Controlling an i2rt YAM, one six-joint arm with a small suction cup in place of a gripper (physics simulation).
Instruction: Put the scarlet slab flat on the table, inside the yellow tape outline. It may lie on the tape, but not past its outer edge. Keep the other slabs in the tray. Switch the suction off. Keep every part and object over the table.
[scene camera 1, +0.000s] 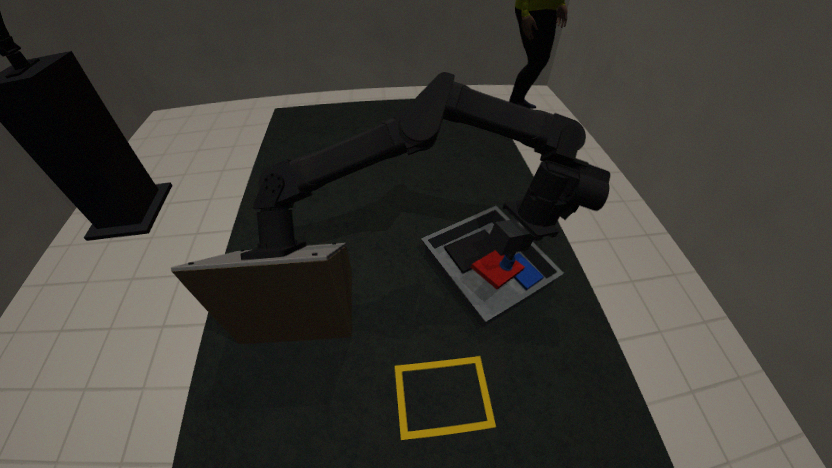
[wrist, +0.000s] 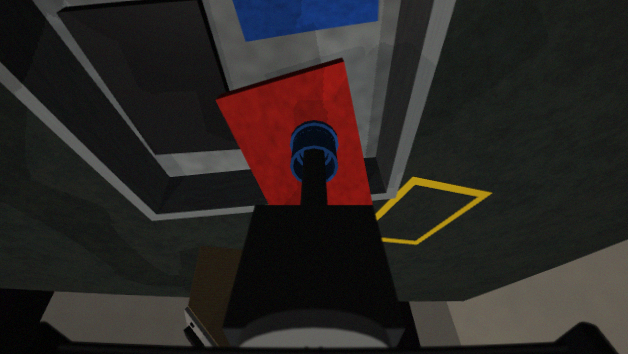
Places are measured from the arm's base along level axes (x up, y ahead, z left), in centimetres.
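Pixels of known places: hand, its tool point: (scene camera 1: 503, 269) (wrist: 314, 135); arm's base, origin of its link: (scene camera 1: 278, 252).
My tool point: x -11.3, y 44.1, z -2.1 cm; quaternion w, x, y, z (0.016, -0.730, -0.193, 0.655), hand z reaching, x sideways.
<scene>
Ahead of a thing's pixels: the offset from my tool point to its top centre. "spot": to the spot under its first point.
The scarlet slab {dz +0.3, dx +2.7, dy -1.2 cm} (scene camera 1: 491, 270) (wrist: 280, 110) hangs flat on my suction cup (scene camera 1: 506, 264) (wrist: 314, 137), a little above the tray floor and within the tray's outline. The cup sits on its top face, off centre. The grey tray {spot: dz -6.3, dx -1.2, dy +3.0 cm} (scene camera 1: 524, 295) (wrist: 418, 100) also holds a black slab {dz +10.1, dx -5.0, dy -2.9 cm} (scene camera 1: 462, 254) (wrist: 150, 85) and a blue slab {dz +2.4, dx -5.0, dy +6.9 cm} (scene camera 1: 530, 274) (wrist: 310, 17). In the scene view the scarlet slab overlaps parts of both. The yellow tape outline (scene camera 1: 437, 363) (wrist: 452, 187) lies on the dark table, in front of the tray in the scene view.
The arm's base stands on a brown box (scene camera 1: 290, 296) (wrist: 215, 272) left of the tray in the scene view. A black pedestal (scene camera 1: 75, 139) stands on the floor at the left. A person (scene camera 1: 534, 52) stands beyond the table's far end. The tray's raised walls surround the slabs.
</scene>
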